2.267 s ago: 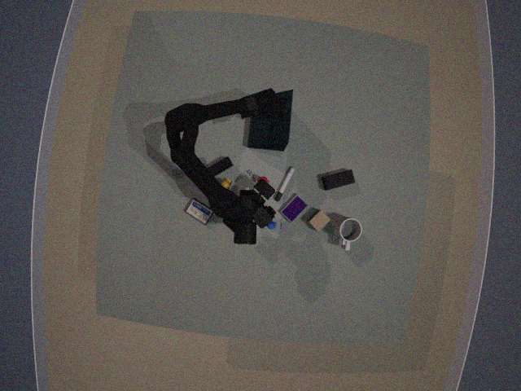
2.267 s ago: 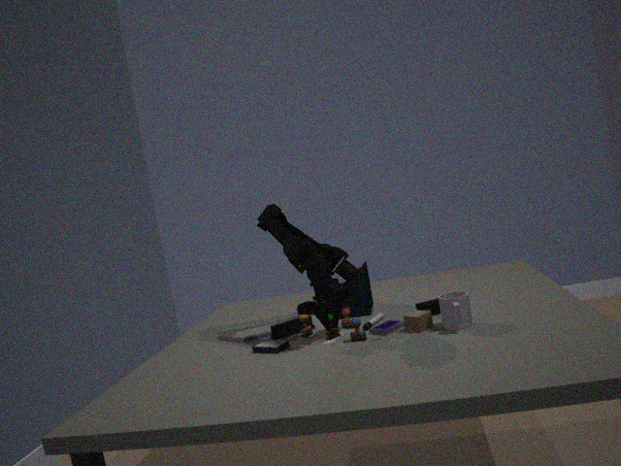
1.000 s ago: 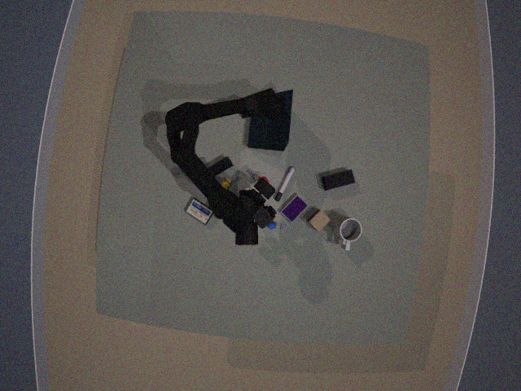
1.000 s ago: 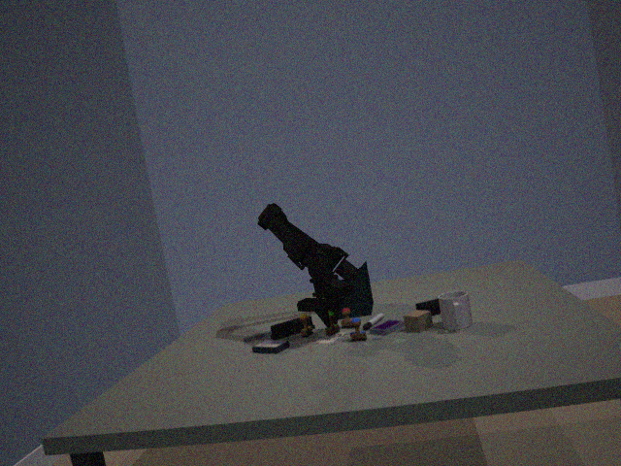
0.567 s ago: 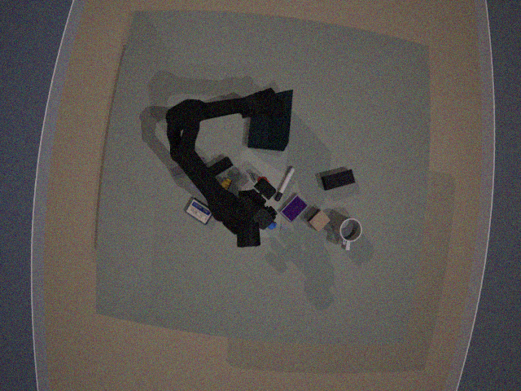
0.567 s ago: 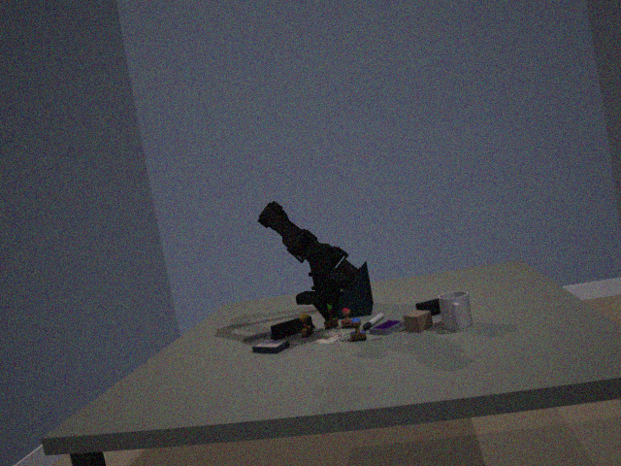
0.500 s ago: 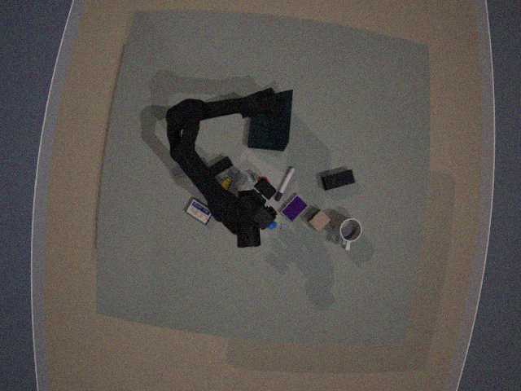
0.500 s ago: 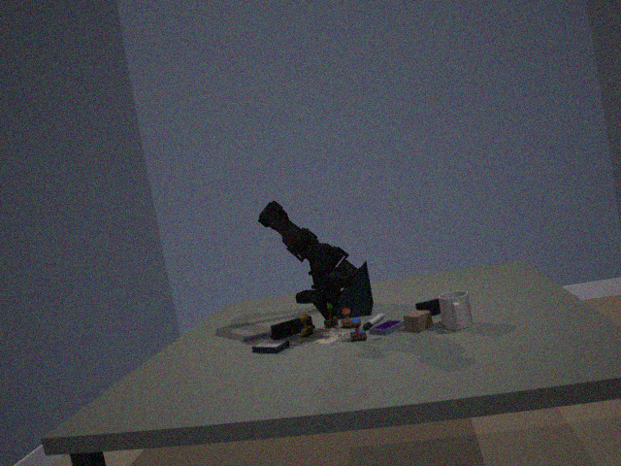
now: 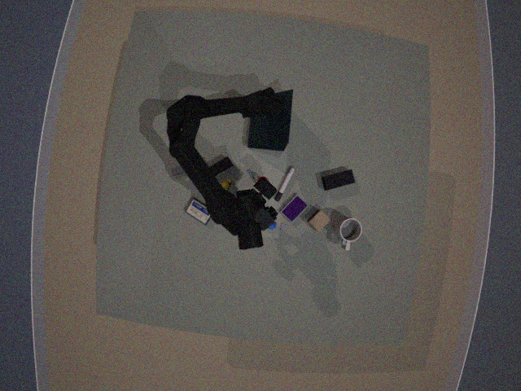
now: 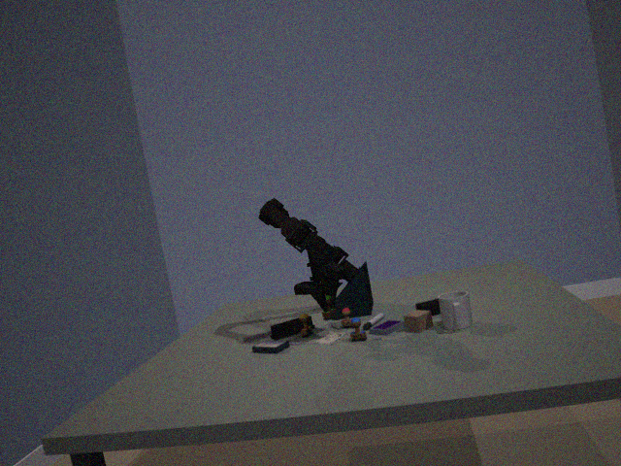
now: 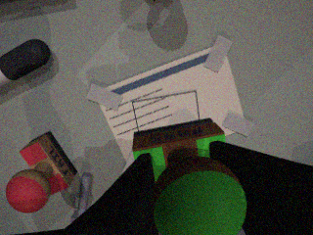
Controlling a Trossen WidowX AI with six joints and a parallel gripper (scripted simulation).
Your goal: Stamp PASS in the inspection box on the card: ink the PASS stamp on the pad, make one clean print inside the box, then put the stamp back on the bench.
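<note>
Right now the marker is 7 cm behind my gripper tip, 11 cm to the left of it and 7 cm below it. Also, from my gripper tip: green-knobbed stamp right at my gripper tip; then white card 1 cm to the right, 8 cm below; then red stamp 9 cm behind, 3 cm to the left, 6 cm below.
</note>
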